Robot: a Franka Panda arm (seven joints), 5 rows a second.
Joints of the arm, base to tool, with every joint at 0 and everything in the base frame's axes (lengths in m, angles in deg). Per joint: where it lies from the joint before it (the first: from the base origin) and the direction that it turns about. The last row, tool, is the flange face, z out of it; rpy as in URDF.
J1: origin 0.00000 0.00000 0.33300 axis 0 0 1
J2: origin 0.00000 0.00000 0.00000 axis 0 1 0
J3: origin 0.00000 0.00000 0.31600 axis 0 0 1
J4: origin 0.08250 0.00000 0.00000 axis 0 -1 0
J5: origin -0.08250 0.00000 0.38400 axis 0 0 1
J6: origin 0.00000 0.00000 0.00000 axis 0 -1 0
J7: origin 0.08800 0.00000 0.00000 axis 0 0 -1
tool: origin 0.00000 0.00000 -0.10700 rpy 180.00 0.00 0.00
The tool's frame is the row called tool.
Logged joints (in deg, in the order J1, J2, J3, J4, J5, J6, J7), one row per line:
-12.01, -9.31, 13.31, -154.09, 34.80, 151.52, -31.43
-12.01, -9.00, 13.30, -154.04, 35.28, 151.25, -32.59
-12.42, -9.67, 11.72, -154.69, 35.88, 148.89, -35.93
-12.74, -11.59, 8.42, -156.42, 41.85, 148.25, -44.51
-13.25, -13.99, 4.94, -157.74, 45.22, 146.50, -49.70
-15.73, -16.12, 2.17, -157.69, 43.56, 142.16, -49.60
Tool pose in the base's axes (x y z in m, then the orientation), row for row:
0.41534, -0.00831, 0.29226, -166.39, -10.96, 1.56
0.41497, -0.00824, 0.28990, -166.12, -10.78, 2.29
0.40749, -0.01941, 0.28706, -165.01, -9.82, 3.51
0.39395, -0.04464, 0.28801, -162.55, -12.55, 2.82
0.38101, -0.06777, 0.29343, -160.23, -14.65, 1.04
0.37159, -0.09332, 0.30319, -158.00, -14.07, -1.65
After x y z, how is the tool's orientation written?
As angles about the fixed x, y, z axes (roll, pitch, yaw), in degrees.
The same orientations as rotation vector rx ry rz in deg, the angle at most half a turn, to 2 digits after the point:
-165.52, -4.15, -15.61
-165.19, -5.20, -15.19
-164.08, -6.88, -13.44
-161.31, -6.70, -17.13
-158.91, -5.00, -20.18
-157.12, -1.51, -19.82

